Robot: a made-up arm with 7 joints.
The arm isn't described. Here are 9 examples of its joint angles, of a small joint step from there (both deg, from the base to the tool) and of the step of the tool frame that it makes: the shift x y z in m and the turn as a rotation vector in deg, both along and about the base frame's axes.
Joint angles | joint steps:
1: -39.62 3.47 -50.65 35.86 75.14 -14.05 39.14 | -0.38 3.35 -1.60 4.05 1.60 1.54 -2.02
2: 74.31 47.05 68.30 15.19 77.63 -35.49 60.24 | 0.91 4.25 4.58 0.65 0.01 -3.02 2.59
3: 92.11 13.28 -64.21 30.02 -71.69 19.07 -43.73 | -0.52 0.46 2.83 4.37 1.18 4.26 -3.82
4: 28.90 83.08 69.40 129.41 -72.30 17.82 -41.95 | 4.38 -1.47 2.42 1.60 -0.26 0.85 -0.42
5: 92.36 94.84 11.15 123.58 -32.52 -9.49 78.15 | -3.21 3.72 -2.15 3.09 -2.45 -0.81 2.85
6: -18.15 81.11 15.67 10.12 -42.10 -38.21 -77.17 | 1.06 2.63 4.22 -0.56 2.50 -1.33 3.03
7: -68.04 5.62 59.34 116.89 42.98 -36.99 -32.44 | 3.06 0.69 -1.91 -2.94 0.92 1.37 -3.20
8: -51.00 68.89 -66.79 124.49 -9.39 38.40 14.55 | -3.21 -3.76 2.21 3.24 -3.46 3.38 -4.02
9: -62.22 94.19 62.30 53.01 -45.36 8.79 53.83 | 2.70 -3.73 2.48 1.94 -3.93 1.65 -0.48
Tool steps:
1: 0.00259 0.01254 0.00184 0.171 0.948 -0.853
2: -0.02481 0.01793 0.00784 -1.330 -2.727 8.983
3: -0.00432 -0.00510 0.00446 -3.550 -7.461 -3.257
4: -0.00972 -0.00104 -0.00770 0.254 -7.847 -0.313
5: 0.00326 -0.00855 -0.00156 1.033 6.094 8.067
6: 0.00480 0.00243 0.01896 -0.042 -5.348 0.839
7: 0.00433 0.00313 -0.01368 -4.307 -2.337 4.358
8: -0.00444 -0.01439 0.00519 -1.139 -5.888 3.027
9: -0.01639 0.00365 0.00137 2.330 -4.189 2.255
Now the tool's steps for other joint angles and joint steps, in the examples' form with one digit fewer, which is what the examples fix.
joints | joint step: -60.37 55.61 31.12 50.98 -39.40 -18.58 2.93 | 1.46 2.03 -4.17 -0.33 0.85 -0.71 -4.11
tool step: 0.0095 0.0012 -0.0027 -0.43 -2.10 -4.04
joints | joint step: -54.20 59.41 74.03 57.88 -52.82 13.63 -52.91 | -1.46 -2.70 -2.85 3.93 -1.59 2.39 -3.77
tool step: -0.0042 -0.0089 -0.0105 3.60 3.25 -2.08
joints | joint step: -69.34 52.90 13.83 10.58 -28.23 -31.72 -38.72 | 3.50 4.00 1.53 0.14 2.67 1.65 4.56
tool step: 0.0281 0.0156 -0.0030 2.67 -3.27 0.51
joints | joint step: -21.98 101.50 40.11 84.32 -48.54 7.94 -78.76 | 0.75 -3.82 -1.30 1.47 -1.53 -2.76 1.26
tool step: -0.0057 0.0057 -0.0161 -1.49 3.69 0.23
